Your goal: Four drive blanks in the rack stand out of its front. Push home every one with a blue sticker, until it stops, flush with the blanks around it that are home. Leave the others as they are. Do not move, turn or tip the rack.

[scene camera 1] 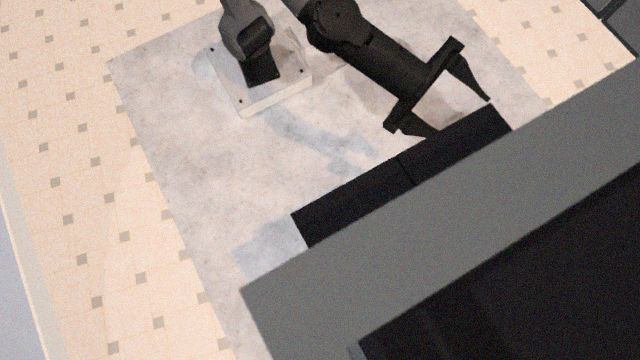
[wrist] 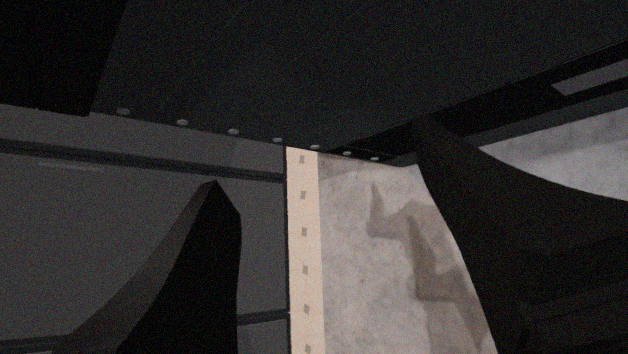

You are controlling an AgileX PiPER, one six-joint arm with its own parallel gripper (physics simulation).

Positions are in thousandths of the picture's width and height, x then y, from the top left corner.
Labels:
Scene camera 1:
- my gripper: 729,335
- grey rack: 749,651
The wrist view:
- my gripper: 506,484
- grey rack: 555,242

